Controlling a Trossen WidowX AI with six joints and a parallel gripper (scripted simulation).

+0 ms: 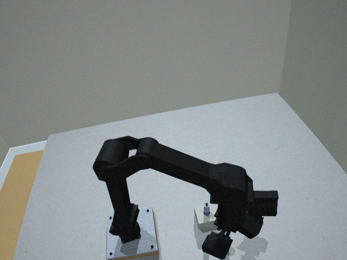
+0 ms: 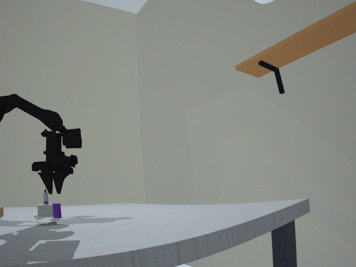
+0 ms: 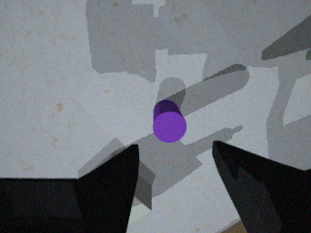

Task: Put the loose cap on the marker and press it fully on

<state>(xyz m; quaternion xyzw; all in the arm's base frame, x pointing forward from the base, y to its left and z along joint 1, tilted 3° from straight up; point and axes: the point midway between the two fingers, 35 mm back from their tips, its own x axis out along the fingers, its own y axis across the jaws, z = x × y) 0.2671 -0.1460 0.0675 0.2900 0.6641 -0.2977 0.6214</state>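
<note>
My gripper tip is now 60 mm above the purple cap. The rest, counted from my gripper tip: pale holder block 10 mm behind, 120 mm to the left, 60 mm below.
</note>
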